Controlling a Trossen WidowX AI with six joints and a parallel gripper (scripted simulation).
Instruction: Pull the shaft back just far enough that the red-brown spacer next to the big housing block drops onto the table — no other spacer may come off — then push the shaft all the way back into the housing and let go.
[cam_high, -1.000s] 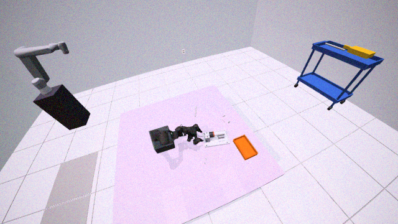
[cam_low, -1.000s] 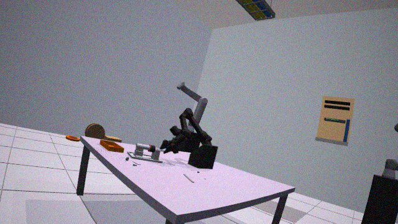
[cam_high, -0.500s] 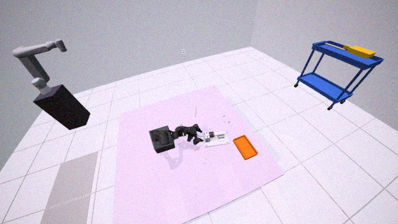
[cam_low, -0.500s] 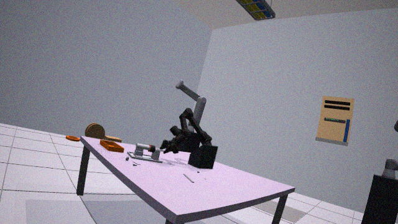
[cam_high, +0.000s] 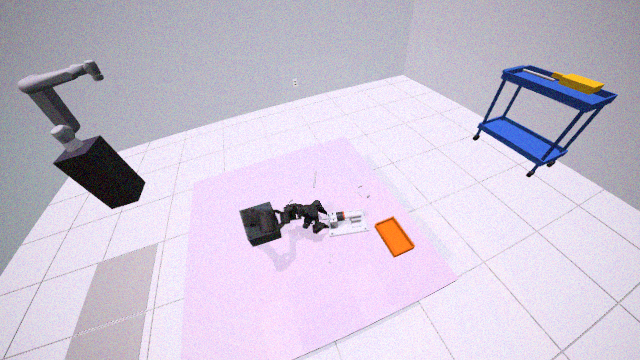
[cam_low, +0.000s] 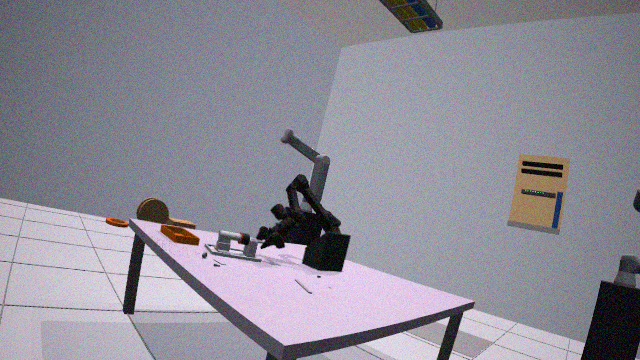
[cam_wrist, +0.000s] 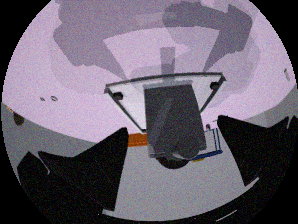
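My gripper tip is 5 cm short of the shaft, 2 cm below it and 1 cm to the left of it. The rest, counted from my gripper tip: orange tray (30 cm ahead, 20 cm to the right, 5 cm below).
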